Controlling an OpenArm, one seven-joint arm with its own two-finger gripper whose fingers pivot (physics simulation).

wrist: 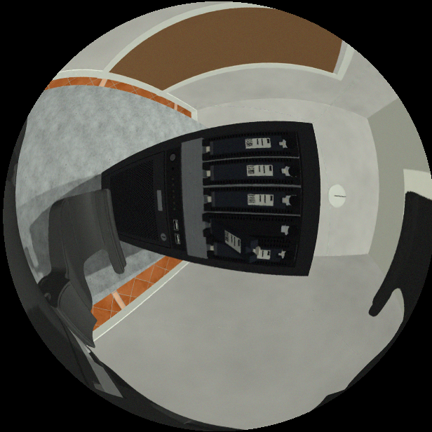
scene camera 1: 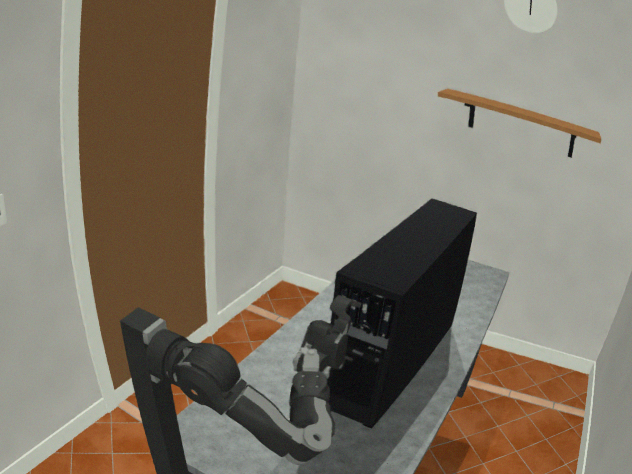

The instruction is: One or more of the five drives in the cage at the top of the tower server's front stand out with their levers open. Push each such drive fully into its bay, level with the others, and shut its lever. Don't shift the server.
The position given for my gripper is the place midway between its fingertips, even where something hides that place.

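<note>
I can see my gripper (scene camera 1: 346, 328), and it appears in the wrist view too (wrist: 232, 254). Here as well is a black tower server (scene camera 1: 418, 267), and the wrist view gives me another sight of the server (wrist: 157, 196).
</note>
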